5 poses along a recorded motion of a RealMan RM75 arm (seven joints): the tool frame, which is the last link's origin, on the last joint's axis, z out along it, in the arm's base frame.
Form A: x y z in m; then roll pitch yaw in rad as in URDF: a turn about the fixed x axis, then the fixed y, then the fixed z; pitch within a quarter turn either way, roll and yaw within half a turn.
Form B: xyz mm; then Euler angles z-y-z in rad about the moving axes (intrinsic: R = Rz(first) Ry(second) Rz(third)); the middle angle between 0 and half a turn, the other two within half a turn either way. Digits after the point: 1 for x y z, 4 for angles.
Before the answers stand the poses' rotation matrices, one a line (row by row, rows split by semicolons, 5 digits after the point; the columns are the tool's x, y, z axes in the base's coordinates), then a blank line. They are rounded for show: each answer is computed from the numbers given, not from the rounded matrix.
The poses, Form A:
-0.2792 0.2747 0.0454 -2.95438 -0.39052 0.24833
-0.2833 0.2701 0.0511 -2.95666 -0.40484 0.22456
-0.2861 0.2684 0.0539 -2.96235 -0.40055 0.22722
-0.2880 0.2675 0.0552 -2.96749 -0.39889 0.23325
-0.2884 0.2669 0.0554 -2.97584 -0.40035 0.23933
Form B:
0.89635 0.31017 0.31680; 0.22728 -0.93497 0.27234; 0.38067 -0.17211 -0.90855
0.89609 0.28949 0.33649; 0.20468 -0.94214 0.26547; 0.39387 -0.16902 -0.90349
0.89718 0.28939 0.33365; 0.20744 -0.94303 0.26013; 0.38992 -0.16417 -0.90609
0.89654 0.29310 0.33213; 0.21299 -0.94266 0.25695; 0.38840 -0.15963 -0.90756
0.89468 0.29628 0.33433; 0.21831 -0.94294 0.25141; 0.38974 -0.15195 -0.90830

-279.2 274.7 45.4 0.7101 2.7106 -2.7170
-283.3 270.1 51.1 0.6680 2.6986 -2.7362
-286.1 268.4 53.9 0.6622 2.7048 -2.7431
-288.0 267.5 55.2 0.6585 2.7082 -2.7517
-288.4 266.9 55.4 0.6448 2.7100 -2.7699

